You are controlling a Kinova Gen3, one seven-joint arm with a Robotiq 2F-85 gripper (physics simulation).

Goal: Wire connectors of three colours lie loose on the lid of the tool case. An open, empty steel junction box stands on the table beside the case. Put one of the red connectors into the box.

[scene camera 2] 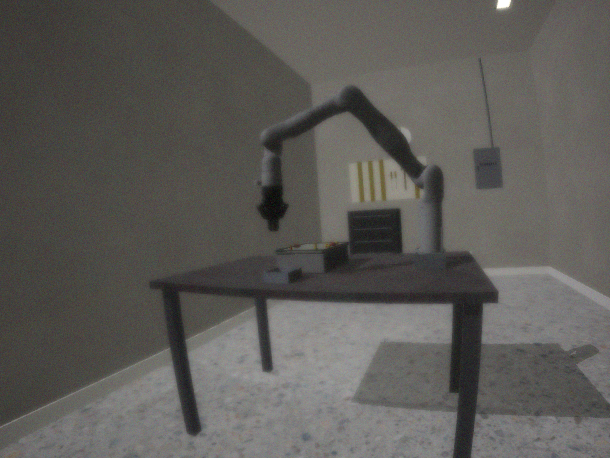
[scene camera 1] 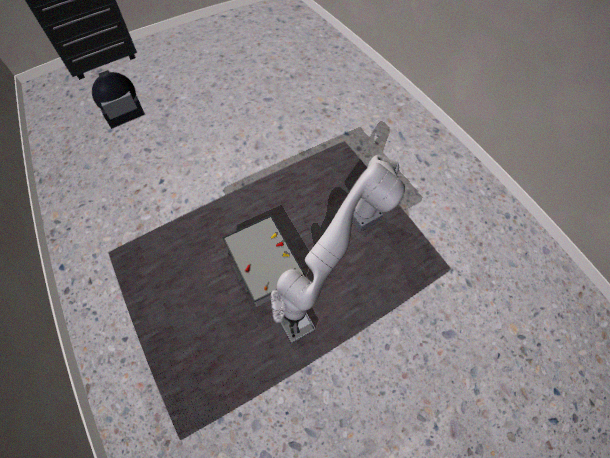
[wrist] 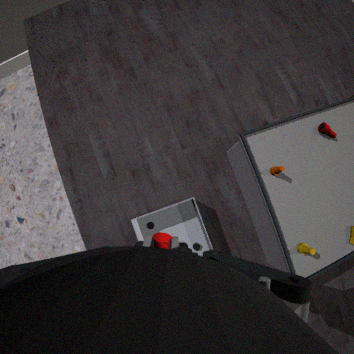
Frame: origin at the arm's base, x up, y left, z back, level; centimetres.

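Seen in the pictures: gripper, between the fingertips: (scene camera 2: 273,231) (wrist: 161,247); arm's base, origin of its link: (scene camera 2: 430,251) (scene camera 1: 365,209).
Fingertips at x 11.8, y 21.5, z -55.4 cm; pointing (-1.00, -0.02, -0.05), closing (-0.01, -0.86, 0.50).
Observation:
Pixels of each thing's top centre, then the offset from my fingertips to it. Level surfaces: height alone.
- open steel junction box, centre of its top: (wrist: 173,239) (scene camera 2: 282,269) (scene camera 1: 296,323) dx -13.9, dy -0.1, dz +2.3 cm
- tool case, centre of its top: (scene camera 1: 261,256) (scene camera 2: 313,245) dx -8.4, dy -28.2, dz +5.9 cm
- dark table, height of its surface: dx -17.8 cm
My gripper (scene camera 1: 295,334) (scene camera 2: 273,229) (wrist: 161,247) is shut on a red connector (wrist: 162,240), whose red end shows between the fingertips in the wrist view. It hangs well above the table, over the open steel junction box (scene camera 1: 312,330) (scene camera 2: 283,276) (wrist: 136,227) as seen in the wrist view. The tool case (scene camera 1: 260,250) (scene camera 2: 300,261) (wrist: 320,190) stands beside the box. On its lid lie a red connector (scene camera 1: 248,268) (wrist: 327,130), another red one (scene camera 1: 280,244), an orange one (scene camera 1: 266,287) (wrist: 277,170) and yellow ones (scene camera 1: 274,235) (wrist: 306,249). The gripper body hides part of the box in the wrist view.
The dark table (scene camera 1: 200,350) (scene camera 2: 380,282) (wrist: 125,100) carries the case, the box and the arm's base (scene camera 1: 368,217) (scene camera 2: 431,260). A black drawer cabinet (scene camera 1: 85,30) (scene camera 2: 375,230) and a dark round stool-like object (scene camera 1: 114,92) stand on the floor away from the table.

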